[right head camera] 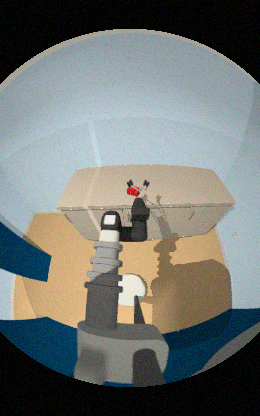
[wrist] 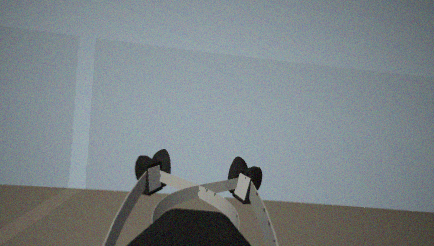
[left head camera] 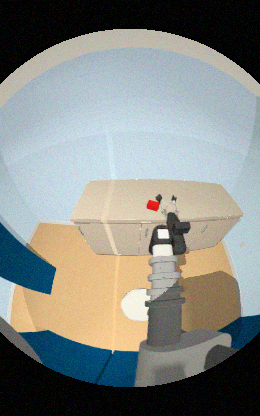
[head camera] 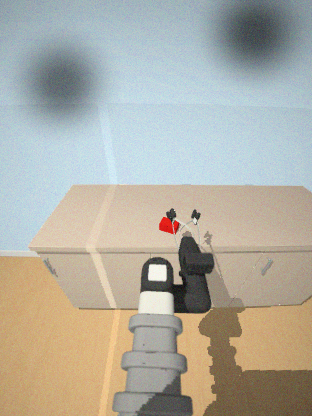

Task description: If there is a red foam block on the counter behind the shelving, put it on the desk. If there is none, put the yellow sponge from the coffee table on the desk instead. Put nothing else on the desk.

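Frame: origin at the robot's base, x ahead, y left, z up, level; millimetres.
Seen in the pictures: gripper, fingertip midpoint: (right head camera: 137, 180) (wrist: 199, 167) (left head camera: 165, 195) (head camera: 182, 210); robot's base, link origin: (right head camera: 127, 288) (left head camera: 138, 303).
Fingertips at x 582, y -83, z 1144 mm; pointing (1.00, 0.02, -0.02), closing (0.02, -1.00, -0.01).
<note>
Pixels of each thing's top centre, then the offset from my fingertips to it. "spot": a spot on its surface instead. Level surfaces: height alone.
- red foam block, top centre: (head camera: 169, 222) (right head camera: 133, 188) (left head camera: 152, 203) dx +175, dy +31, dz -218 mm
- beige counter, surface height: dz -262 mm
- dark blue panel, surface spot: (left head camera: 25, 265) spot: dx -493, dy +1354, dz -572 mm
A red foam block (head camera: 167, 225) (left head camera: 153, 205) (right head camera: 132, 191) lies on the beige counter (head camera: 260, 215) (left head camera: 200, 200) (right head camera: 190, 187) (wrist: 340, 225), near the middle of its top. It does not show in the wrist view. My gripper (head camera: 183, 216) (left head camera: 166, 199) (right head camera: 138, 184) (wrist: 199, 167) is open and empty, above the counter top and pointing toward the wall. In the head camera view, the block appears just left of the gripper, partly behind its left finger. The gripper's exact height above the top is hard to tell. The desk, the coffee table and the yellow sponge do not show.
A pale blue wall (head camera: 200, 145) (wrist: 250, 110) stands behind the counter. Cabinet doors with handles form its front. A dark blue panel (left head camera: 25, 265) (right head camera: 25, 260) stands at the left, and more blue surfaces lie around the robot's mast. The arm's shadow falls on the floor at the right.
</note>
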